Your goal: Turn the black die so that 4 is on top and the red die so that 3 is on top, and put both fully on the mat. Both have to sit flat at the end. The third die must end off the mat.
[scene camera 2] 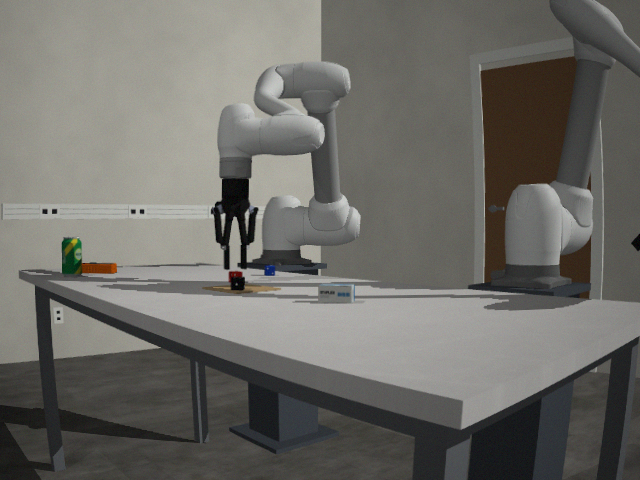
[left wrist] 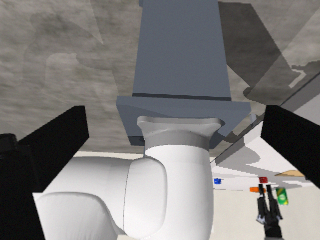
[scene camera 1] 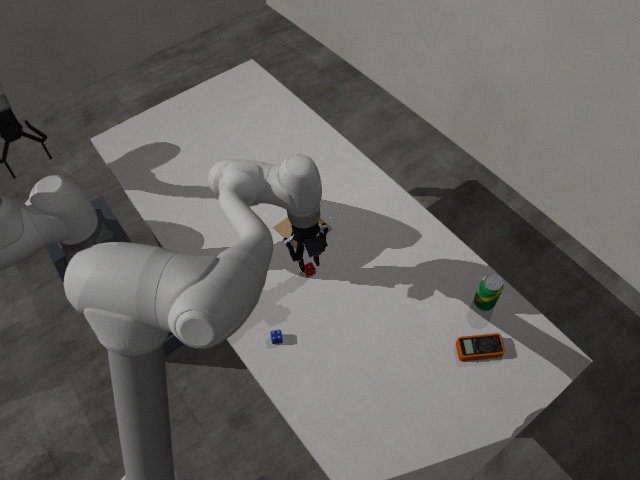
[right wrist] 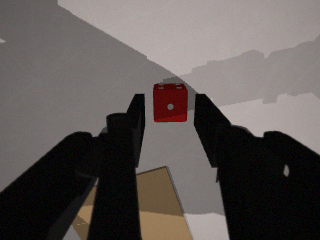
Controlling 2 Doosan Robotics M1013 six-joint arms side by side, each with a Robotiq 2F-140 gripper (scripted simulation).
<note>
I see my left gripper, my right gripper and a red die.
My right gripper shows as well in the left wrist view, in scene camera 1 and in the right wrist view.
</note>
